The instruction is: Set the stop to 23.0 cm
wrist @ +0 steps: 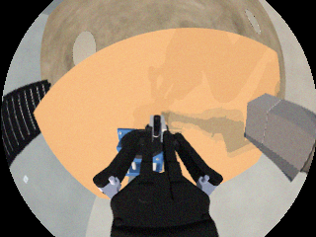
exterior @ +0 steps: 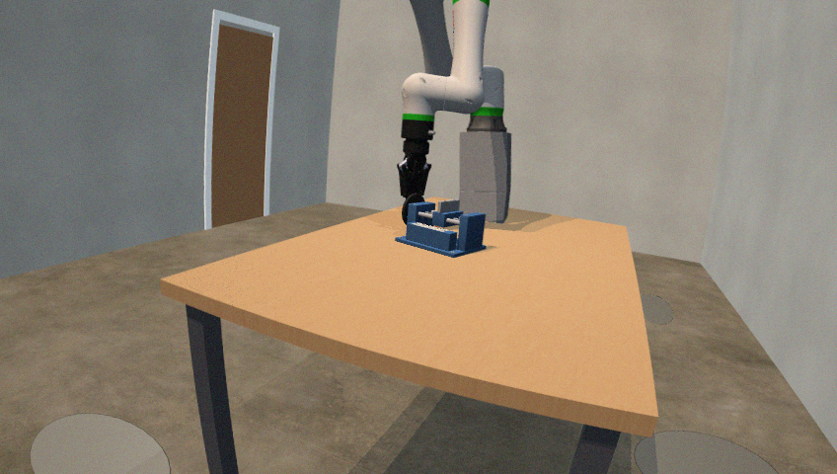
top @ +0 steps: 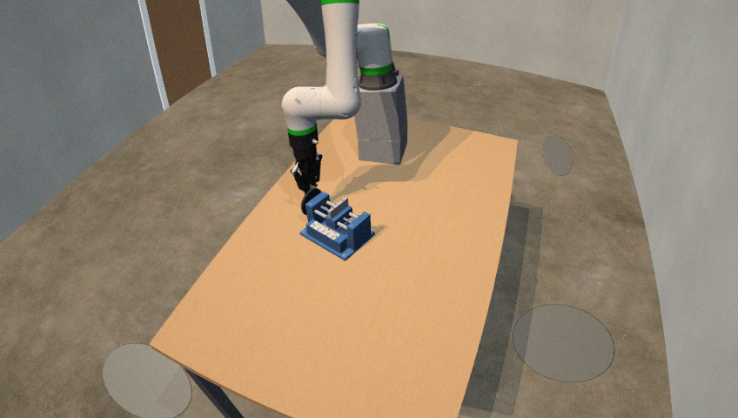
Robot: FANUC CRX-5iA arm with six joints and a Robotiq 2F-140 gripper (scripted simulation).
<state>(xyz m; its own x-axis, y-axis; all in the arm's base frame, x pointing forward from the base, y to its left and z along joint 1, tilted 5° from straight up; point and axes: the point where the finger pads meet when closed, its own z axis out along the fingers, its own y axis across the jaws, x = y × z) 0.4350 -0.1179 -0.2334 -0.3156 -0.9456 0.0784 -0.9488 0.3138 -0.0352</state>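
Now: hand 90 mm short of the grey stop plate, 130 mm to the right of it and 20 mm below it. Round my hand: black handwheel 10 mm ahead, 20 mm to the left, 10 mm below.
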